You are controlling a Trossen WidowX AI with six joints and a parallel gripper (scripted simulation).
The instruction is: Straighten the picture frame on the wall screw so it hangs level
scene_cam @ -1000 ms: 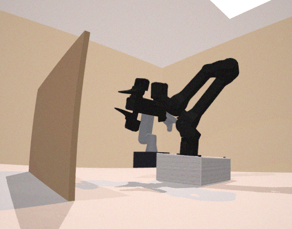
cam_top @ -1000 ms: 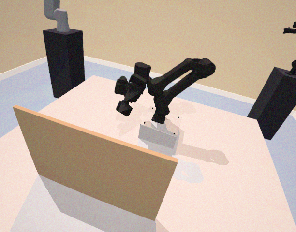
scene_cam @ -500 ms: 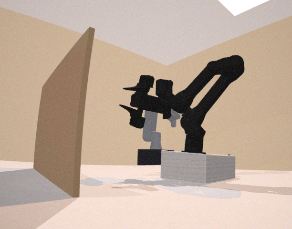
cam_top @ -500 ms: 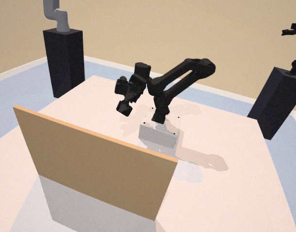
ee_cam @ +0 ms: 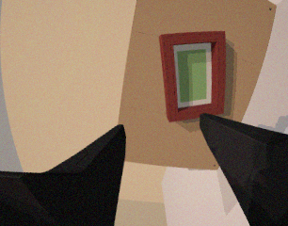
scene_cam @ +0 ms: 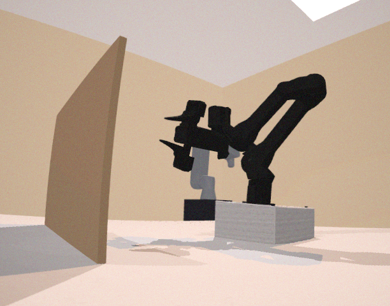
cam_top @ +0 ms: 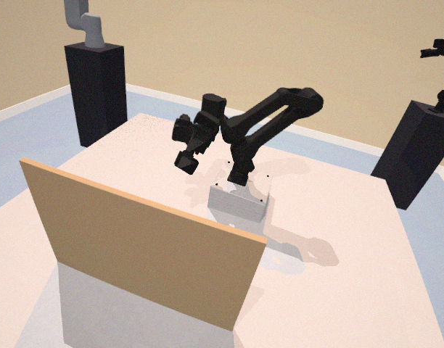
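My gripper tip is 200 mm short of the picture frame, 30 mm to the left of it and 90 mm above it. Round my gripper tip: tan wall board (210 mm ahead, 10 mm to the right, 110 mm below).
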